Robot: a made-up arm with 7 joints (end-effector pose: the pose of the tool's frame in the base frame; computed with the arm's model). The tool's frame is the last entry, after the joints. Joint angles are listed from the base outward.
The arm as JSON. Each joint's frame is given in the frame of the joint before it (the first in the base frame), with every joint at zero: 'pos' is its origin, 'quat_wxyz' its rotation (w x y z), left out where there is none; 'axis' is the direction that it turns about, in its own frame. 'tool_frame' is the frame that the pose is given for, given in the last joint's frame.
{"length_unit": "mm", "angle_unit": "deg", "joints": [
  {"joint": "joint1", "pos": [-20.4, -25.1, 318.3], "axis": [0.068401, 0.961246, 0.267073]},
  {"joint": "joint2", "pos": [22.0, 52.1, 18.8], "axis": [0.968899, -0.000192, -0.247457]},
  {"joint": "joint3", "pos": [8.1, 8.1, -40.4], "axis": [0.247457, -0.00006, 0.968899]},
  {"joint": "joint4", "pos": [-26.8, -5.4, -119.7], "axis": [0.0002, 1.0, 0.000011]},
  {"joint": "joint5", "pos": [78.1, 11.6, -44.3], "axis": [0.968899, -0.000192, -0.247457]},
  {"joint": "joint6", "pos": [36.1, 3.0, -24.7], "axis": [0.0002, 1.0, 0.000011]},
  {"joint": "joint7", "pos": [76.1, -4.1, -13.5], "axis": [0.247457, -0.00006, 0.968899]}
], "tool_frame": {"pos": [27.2, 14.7, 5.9], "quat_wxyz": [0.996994, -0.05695, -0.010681, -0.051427]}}
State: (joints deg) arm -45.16 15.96 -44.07 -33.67 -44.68 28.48 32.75
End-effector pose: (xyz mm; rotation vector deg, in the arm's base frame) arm 182.4 -135.1 310.1 -20.22 -15.48 -51.28
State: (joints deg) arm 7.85 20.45 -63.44 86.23 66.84 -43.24 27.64
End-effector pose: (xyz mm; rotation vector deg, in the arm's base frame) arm -127.2 104.3 26.0 26.76 37.15 -113.39
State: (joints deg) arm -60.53 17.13 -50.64 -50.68 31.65 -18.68 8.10
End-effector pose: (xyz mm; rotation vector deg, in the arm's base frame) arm 41.6 -89.5 406.8 10.21 -127.88 -63.71
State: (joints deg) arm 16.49 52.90 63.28 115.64 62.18 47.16 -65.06
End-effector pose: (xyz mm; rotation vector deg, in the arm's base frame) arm -243.2 208.1 158.9 -74.69 122.91 47.26
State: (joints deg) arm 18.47 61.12 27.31 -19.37 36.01 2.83 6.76
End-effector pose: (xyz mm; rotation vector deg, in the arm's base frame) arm 200.1 195.6 282.1 97.31 -9.80 -10.91
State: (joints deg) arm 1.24 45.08 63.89 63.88 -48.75 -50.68 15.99
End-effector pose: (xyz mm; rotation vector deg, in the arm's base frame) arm -45.1 333.3 208.2 20.34 -47.69 96.95
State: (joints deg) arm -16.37 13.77 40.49 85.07 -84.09 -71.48 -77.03
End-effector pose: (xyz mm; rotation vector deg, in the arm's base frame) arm -2.3 181.3 69.8 -4.95 -31.71 33.76
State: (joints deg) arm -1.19 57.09 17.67 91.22 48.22 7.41 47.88
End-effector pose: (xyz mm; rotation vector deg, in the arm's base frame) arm -36.2 357.4 168.1 108.11 71.22 25.76
